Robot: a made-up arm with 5 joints.
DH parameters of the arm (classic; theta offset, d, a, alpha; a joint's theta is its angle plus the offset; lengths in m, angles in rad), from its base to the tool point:
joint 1: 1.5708 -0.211 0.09 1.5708
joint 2: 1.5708 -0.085 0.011 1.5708
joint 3: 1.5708 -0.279 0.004 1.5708
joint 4: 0 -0.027 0.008 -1.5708
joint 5: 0 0.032 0.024 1.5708
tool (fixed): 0 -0.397 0 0
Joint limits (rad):
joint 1: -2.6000..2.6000
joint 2: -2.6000..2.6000
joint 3: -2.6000..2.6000
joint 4: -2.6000..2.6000
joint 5: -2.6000..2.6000
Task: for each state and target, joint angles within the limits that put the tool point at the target. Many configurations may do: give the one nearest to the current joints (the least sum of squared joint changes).
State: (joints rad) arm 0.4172 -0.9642 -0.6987 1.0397 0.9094
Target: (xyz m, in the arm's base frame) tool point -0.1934 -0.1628 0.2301
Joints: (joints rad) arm -0.1936 -1.8043 -0.6177 0.3860 0.9508
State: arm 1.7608 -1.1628 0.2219 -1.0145 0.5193
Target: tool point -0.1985 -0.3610 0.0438
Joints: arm 0.8912 -1.9439 0.7610 -0.7577 0.3697
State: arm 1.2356 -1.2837 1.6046 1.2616 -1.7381
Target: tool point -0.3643 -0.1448 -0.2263
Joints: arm 1.1408 -1.3711 1.7049 1.8805 -1.0080
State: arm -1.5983 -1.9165 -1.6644 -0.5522 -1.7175
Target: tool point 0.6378 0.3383 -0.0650
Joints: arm -1.3720 -2.4179 -1.8025 -0.8201 -1.7144
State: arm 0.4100 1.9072 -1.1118 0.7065 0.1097
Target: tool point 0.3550 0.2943 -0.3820
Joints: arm -0.1522 2.0210 -1.2366 0.7175 0.1184
